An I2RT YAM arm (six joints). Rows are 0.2 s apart.
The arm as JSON. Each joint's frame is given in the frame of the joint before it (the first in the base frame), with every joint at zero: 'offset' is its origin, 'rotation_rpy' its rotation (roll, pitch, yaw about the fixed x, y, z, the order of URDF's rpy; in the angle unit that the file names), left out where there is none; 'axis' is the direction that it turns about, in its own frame. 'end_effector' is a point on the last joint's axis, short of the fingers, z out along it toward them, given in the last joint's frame.
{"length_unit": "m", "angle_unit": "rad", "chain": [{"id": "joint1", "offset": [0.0, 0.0, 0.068], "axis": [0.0, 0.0, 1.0]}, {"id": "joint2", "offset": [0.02, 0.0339, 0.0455], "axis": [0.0, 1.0, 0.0]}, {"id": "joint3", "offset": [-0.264, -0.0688, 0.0], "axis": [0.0, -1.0, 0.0]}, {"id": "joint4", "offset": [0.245, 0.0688, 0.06], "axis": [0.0, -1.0, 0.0]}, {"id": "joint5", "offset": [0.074, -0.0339, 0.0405], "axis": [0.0, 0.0, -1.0]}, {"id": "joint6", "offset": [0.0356, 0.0, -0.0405], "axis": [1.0, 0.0, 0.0]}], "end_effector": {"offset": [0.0, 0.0, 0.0], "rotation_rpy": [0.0, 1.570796, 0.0]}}
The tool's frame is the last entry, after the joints.
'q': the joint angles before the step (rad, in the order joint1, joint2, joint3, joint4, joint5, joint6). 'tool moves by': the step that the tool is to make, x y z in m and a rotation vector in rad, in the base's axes. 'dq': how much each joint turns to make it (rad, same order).
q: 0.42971, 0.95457, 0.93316, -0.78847, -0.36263, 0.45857
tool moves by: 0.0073, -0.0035, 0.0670, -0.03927, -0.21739, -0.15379
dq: 0.00361, 0.03145, 0.23463, -0.01932, 0.20154, 0.00845
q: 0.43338, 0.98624, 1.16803, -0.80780, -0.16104, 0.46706
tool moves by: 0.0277, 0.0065, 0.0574, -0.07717, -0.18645, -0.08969
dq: -0.00131, 0.14688, 0.26596, 0.01152, 0.15365, -0.07868
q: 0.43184, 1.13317, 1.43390, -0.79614, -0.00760, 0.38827
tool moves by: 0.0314, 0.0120, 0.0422, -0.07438, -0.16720, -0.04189
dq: 0.00525, 0.15378, 0.22662, 0.05224, 0.10063, -0.10536
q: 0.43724, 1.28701, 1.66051, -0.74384, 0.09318, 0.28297
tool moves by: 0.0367, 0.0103, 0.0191, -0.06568, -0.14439, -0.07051
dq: -0.00985, 0.13090, 0.12746, 0.12073, 0.09463, -0.09660
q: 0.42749, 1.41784, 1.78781, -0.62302, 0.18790, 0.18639
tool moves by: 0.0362, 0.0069, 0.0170, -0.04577, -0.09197, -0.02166
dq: -0.02521, 0.14492, 0.17066, 0.05536, 0.01321, -0.07941
